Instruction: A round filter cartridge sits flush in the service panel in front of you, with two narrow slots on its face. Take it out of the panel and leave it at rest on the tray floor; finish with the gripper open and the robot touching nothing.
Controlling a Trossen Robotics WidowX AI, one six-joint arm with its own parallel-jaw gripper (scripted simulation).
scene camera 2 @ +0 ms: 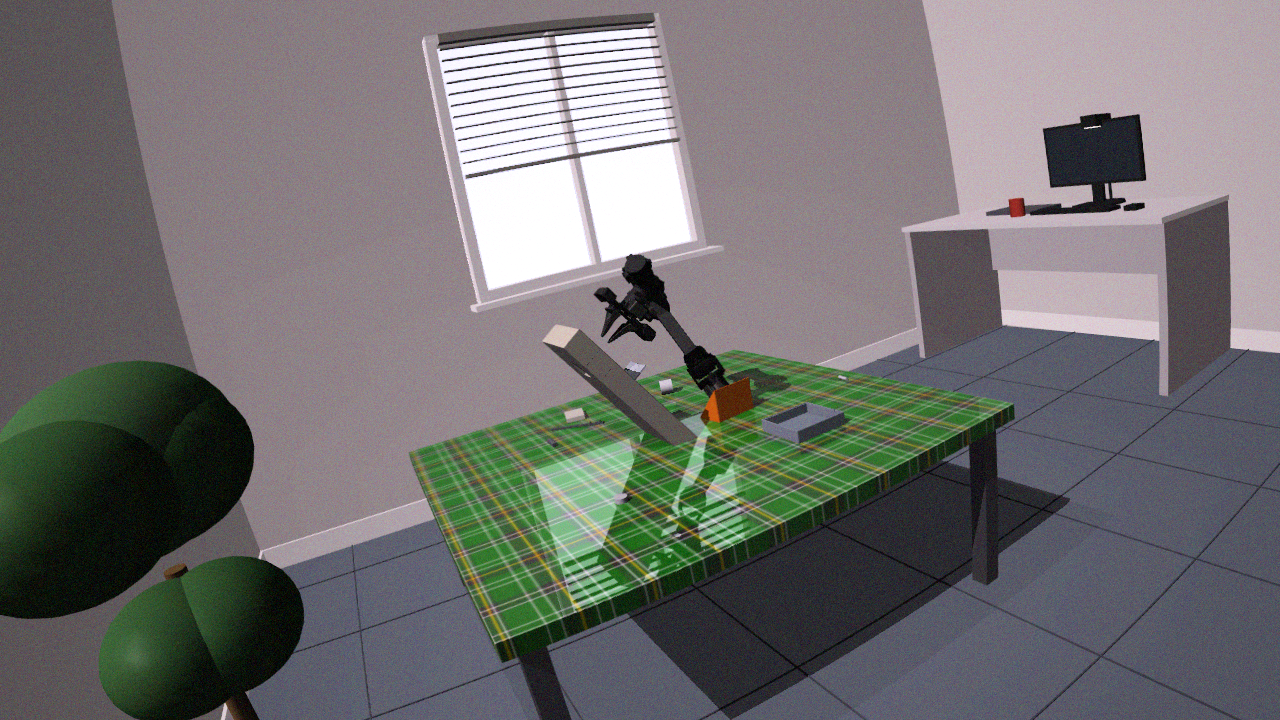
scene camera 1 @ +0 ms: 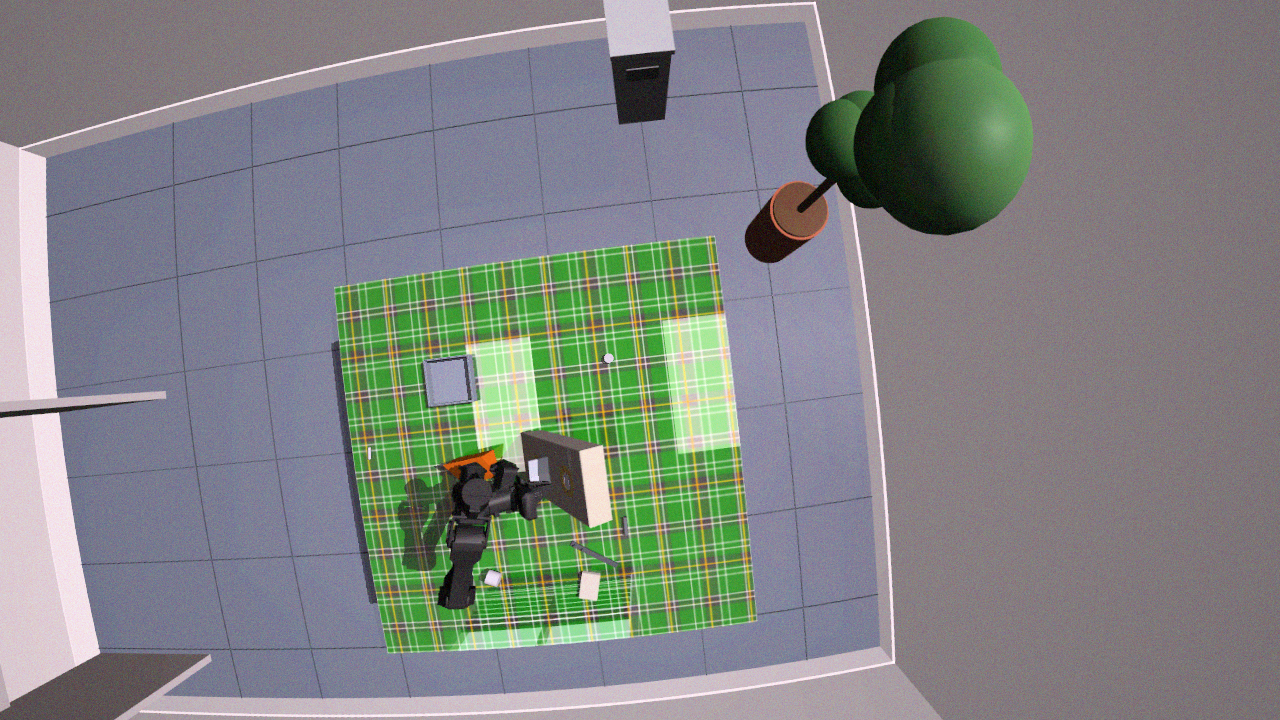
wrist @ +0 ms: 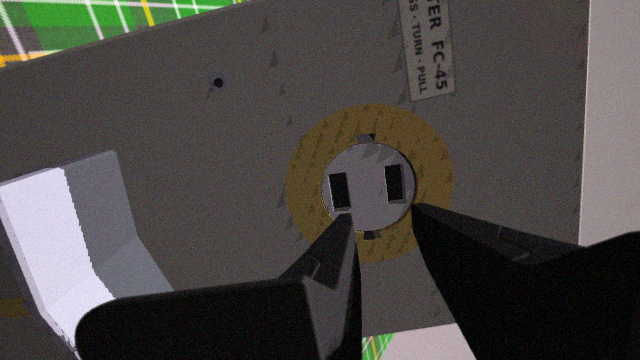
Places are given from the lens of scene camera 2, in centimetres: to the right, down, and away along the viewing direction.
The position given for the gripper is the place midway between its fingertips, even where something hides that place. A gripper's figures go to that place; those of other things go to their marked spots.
gripper (scene camera 2: pixel 605 339): -9, -5, 174
grey tray (scene camera 2: pixel 800 423): 41, 16, 171
